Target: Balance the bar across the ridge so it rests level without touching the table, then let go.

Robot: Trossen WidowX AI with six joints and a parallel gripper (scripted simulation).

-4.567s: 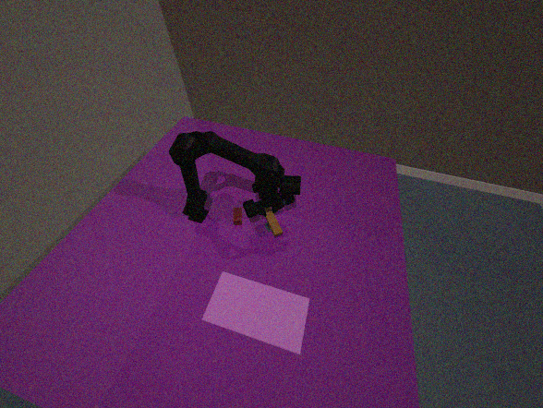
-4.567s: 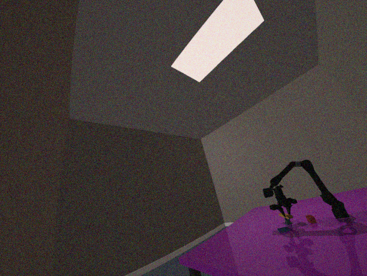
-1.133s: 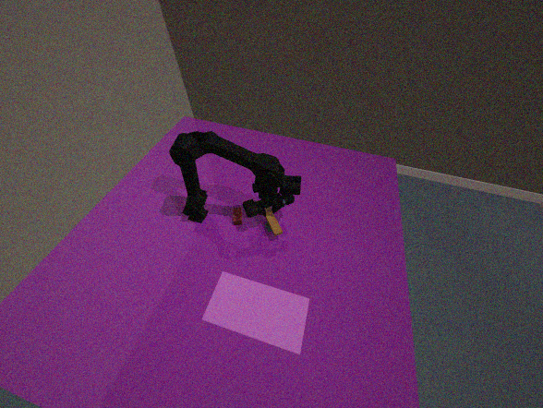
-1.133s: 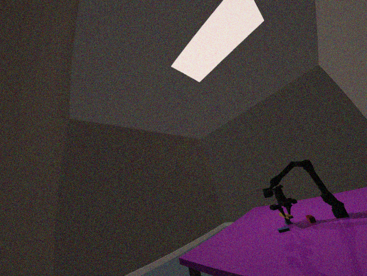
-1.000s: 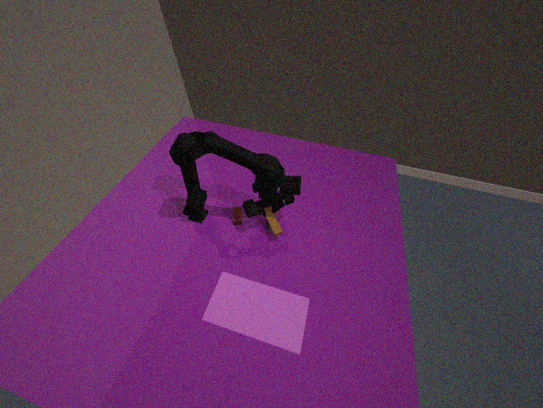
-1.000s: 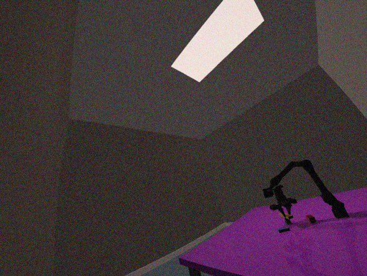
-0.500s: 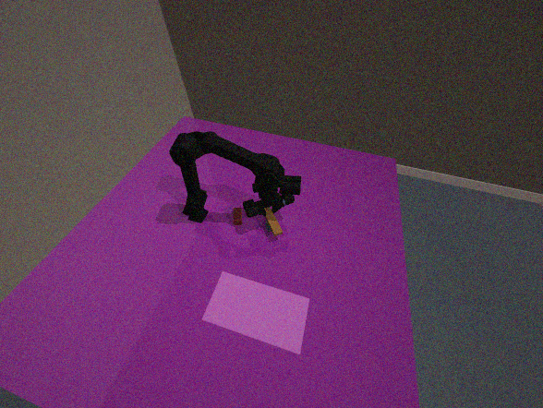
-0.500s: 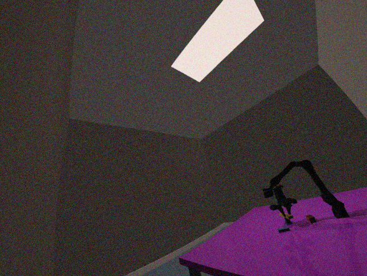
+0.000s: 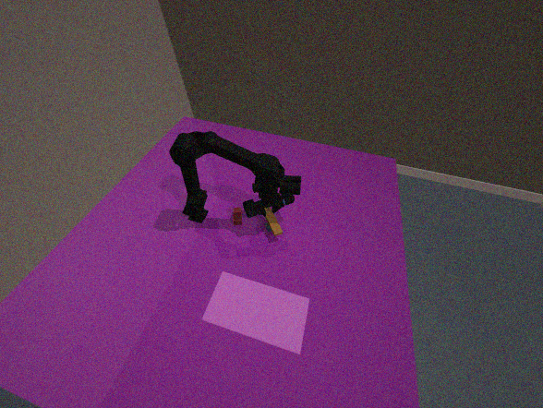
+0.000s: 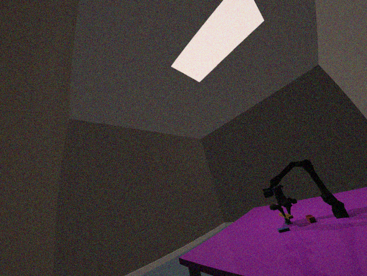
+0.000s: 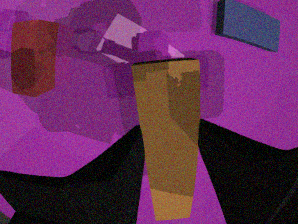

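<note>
My gripper tip is now 2 cm to the left of the bar and 2 cm short of it. Round my gripper tip: red-brown block (13 cm behind, 4 cm below, 2 cm to the right); flat blue block (11 cm to the left, 5 cm below, 3 cm ahead).
</note>
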